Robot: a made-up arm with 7 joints.
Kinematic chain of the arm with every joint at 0, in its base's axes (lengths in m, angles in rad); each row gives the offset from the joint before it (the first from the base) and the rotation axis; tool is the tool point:
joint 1: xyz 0 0.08 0 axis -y
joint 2: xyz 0 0.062 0 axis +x
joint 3: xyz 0 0 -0.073 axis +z
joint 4: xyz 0 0 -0.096 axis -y
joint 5: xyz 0 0 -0.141 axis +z
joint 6: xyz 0 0 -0.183 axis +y
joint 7: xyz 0 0 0 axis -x
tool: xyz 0 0 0
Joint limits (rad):
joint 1: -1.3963..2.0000
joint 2: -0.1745..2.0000
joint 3: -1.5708..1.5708
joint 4: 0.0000..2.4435
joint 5: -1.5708..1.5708
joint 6: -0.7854..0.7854
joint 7: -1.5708..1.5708
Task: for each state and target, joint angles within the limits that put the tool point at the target. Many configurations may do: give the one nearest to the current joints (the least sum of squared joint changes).
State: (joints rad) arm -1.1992 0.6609 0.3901 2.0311 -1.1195 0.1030 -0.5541
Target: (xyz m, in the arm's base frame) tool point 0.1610 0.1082 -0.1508
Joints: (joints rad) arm -1.1166 0.8068 0.1602 2.4412 -1.1195 0.1030 -0.5541
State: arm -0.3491 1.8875 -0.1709 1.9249 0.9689 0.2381 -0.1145
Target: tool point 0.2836 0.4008 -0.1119
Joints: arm -0.3722 1.8686 -0.2474 1.3274 0.9689 0.2381 -0.1145
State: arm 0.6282 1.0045 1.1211 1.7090 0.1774 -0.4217 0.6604
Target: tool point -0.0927 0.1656 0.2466
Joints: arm 0.7322 1.3974 1.1987 2.1902 0.1774 -0.4217 0.6604
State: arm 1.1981 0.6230 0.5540 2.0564 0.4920 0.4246 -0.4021
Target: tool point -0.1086 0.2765 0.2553
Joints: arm 1.5364 1.0315 0.5938 1.9298 0.4920 0.4246 -0.4021
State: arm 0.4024 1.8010 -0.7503 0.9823 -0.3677 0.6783 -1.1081
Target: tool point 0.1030 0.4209 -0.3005
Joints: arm -0.0421 1.4873 -1.1685 1.1458 -0.3677 0.6783 -1.1081
